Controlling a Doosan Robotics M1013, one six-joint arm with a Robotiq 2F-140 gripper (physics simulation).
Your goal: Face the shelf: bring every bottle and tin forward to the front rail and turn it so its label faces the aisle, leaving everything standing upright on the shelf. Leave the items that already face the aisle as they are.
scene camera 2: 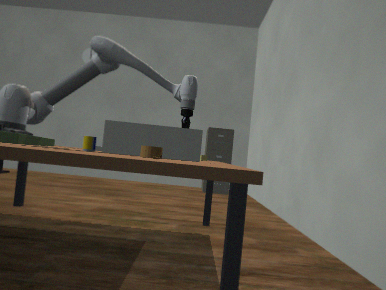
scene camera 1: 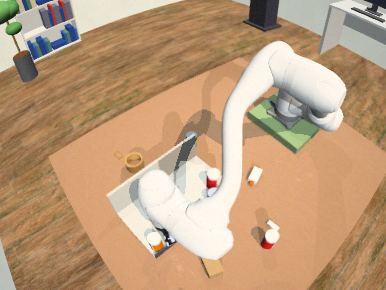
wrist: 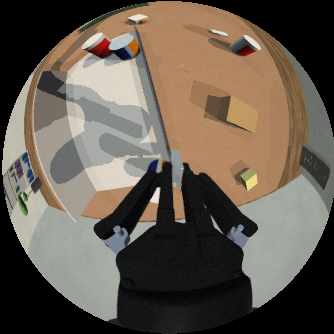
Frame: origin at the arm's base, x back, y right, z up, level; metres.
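Seen in the pictures: gripper, fingertip midpoint: (scene camera 1: 170, 243) (wrist: 174, 157); arm's base, link origin: (scene camera 1: 286, 114).
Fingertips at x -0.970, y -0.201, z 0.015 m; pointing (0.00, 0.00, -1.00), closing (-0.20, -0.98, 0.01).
Pixels of each thing's top centre, then the offset from my fingertips to it. "spot": a spot on its surface instead.
- front rail, top centre: (wrist: 148, 77) dx +0.165, dy +0.026, dz -0.026 m
- yellow-and-blue tin, top centre: (scene camera 1: 191, 135) (scene camera 2: 90, 136) dx +0.422, dy +0.405, dz +0.001 m
- shelf's back panel, surface spot: (scene camera 1: 169, 161) spot: dx +0.223, dy +0.310, dz +0.040 m
- cardboard box, top centre: (wrist: 244, 114) (scene camera 1: 212, 263) dx +0.077, dy -0.168, dz -0.019 m
- yellow cube, top centre: (wrist: 251, 182) dx -0.125, dy -0.239, dz -0.031 m
- wooden ring, top centre: (scene camera 2: 152, 146) (scene camera 1: 133, 159) dx +0.111, dy +0.473, dz -0.019 m
- white box, top centre: (scene camera 1: 254, 175) dx +0.518, dy +0.040, dz -0.041 m
- flat white piece, top centre: (scene camera 1: 273, 225) dx +0.399, dy -0.203, dz -0.057 m
My gripper (scene camera 1: 169, 238) (scene camera 2: 185, 124) (wrist: 174, 157) is shut and empty, low over the near end of the front rail (wrist: 152, 93). An orange-and-blue tin (scene camera 1: 155, 241) (wrist: 153, 165) stands upright just beside the fingers on the shelf (scene camera 1: 131, 216) (wrist: 102, 81), mostly hidden behind them in the wrist view. At the other end of the shelf a red tin (scene camera 1: 213, 178) (wrist: 96, 45) and an orange-and-blue tin (scene camera 1: 211, 191) (wrist: 125, 46) stand upright close together. A yellow-and-blue tin (scene camera 1: 191, 134) (scene camera 2: 89, 143) stands behind the shelf's back panel (scene camera 1: 169, 161) (scene camera 2: 151, 138).
A red tin (scene camera 1: 269, 239) (wrist: 245, 45) stands on the table off the shelf. A cardboard box (scene camera 1: 212, 267) (wrist: 238, 111), a yellow cube (wrist: 249, 179), a wooden ring (scene camera 1: 134, 161) (scene camera 2: 151, 151), a white box (scene camera 1: 255, 175) (wrist: 137, 18) and a flat white piece (scene camera 1: 273, 225) lie around.
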